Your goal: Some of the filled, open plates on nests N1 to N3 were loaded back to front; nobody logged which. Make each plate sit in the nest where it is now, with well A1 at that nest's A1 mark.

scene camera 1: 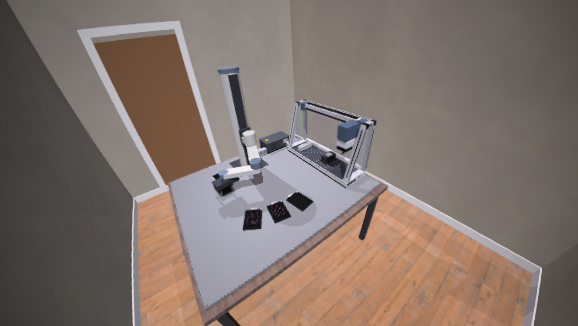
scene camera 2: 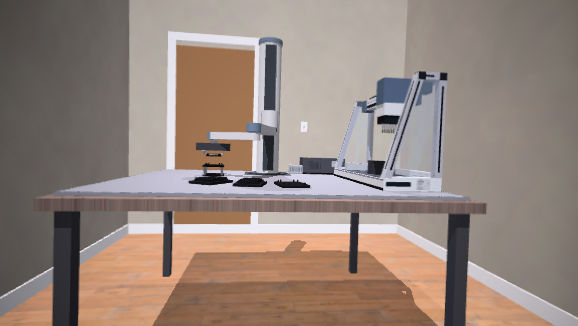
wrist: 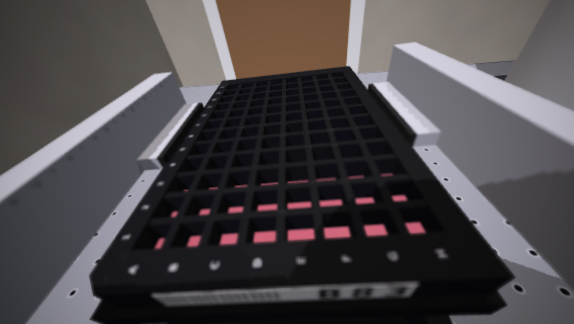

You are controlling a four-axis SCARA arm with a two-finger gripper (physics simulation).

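Note:
My gripper is shut on the long sides of a black well plate. The held plate is level, with a gap above a black-topped raised stand. In the wrist view, pink shows in its nearest wells, letters A to H run left to right along the near edge, and A1 is near left. Two plates with reddish wells, one at the left and one in the middle, sit on nests. A plain black nest is right of them. Nest numbers and A1 marks are unreadable.
The arm's column stands at the back of the table. A framed liquid handler stands at the right. A dark box is behind, near the column.

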